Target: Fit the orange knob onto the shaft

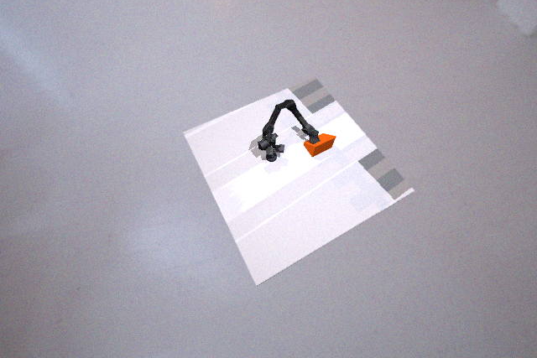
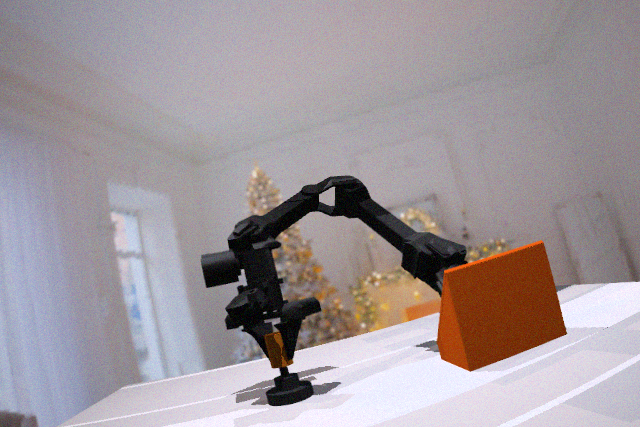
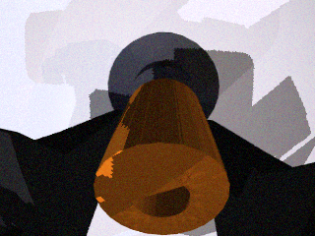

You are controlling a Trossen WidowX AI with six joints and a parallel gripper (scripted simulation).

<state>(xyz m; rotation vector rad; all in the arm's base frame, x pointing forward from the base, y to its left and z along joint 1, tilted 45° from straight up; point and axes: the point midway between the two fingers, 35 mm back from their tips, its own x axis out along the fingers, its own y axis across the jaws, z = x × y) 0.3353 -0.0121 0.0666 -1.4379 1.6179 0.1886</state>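
The orange knob is 20 mm above my gripper tip. From my gripper tip the other things lie so: dark pedestal (40 mm below).
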